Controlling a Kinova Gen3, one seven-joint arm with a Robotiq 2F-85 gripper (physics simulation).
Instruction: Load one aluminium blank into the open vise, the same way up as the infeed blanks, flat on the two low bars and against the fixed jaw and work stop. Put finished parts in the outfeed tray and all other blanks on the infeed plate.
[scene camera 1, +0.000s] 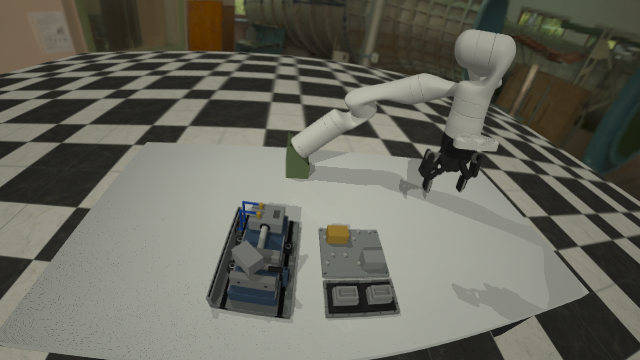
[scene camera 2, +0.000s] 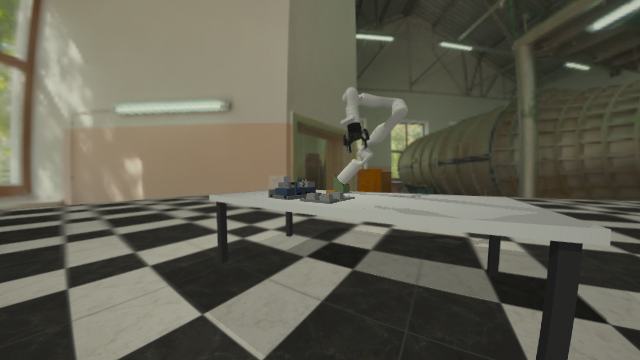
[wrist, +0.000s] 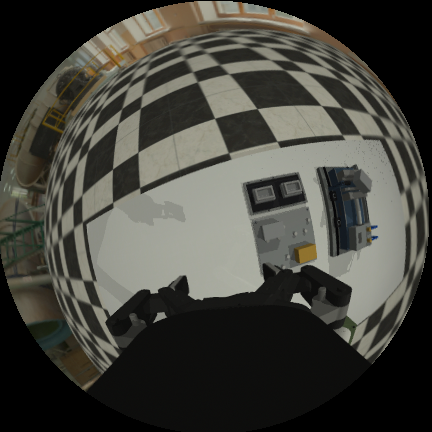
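Pixels of known places: gripper, fingertip midpoint: (scene camera 1: 442, 190) (scene camera 2: 357, 150) (wrist: 224, 278); arm's base at its link origin: (scene camera 1: 298, 148) (scene camera 2: 341, 180) (wrist: 339, 334).
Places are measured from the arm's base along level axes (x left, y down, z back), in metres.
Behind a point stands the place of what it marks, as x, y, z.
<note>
My gripper (scene camera 1: 444, 185) {0.325, -0.169, -0.415} (scene camera 2: 357, 147) {0.325, -0.169, -0.415} (wrist: 224, 278) {0.325, -0.169, -0.415} is open and empty, high above the table, well to the right of the infeed plate in scene camera 1. A vise (scene camera 1: 253, 295) {-0.097, 0.041, -0.568} (scene camera 2: 287, 191) {-0.047, 0.057, -0.570} (wrist: 341, 210) {-0.034, 0.051, -0.439} has a grey block (scene camera 1: 247, 257) {-0.111, -0.031, -0.516} (wrist: 362, 181) {-0.091, -0.030, -0.502} lying tilted over its jaw area; the bars beneath are hidden. The infeed plate (scene camera 1: 335, 268) {0.107, 0.093, -0.456} (wrist: 295, 220) {0.127, 0.093, -0.448} holds a plain grey blank (scene camera 1: 373, 258) {0.207, 0.057, -0.447} (wrist: 271, 231) {0.218, 0.057, -0.437} and an orange-yellow block (scene camera 1: 337, 234) {0.116, 0.057, -0.363} (wrist: 305, 253) {0.128, 0.057, -0.351}. The outfeed tray (scene camera 1: 362, 298) {0.169, 0.095, -0.547} (wrist: 278, 202) {0.168, 0.095, -0.513} holds two grey parts (scene camera 1: 345, 295) {0.119, 0.074, -0.547} (wrist: 263, 193) {0.211, 0.074, -0.545} with recessed tops.
The vise stands in a shallow grey tray (scene camera 1: 216, 290) {-0.188, 0.072, -0.550}, with blue bent pipes (scene camera 1: 242, 215) at its rear. Small pins stand up from the infeed plate. The green arm base (scene camera 1: 297, 167) {0.001, 0.050, -0.058} stands behind the vise and plate. The white table's edge (scene camera 1: 555, 250) {1.110, 0.099, -0.448} runs along the right.
</note>
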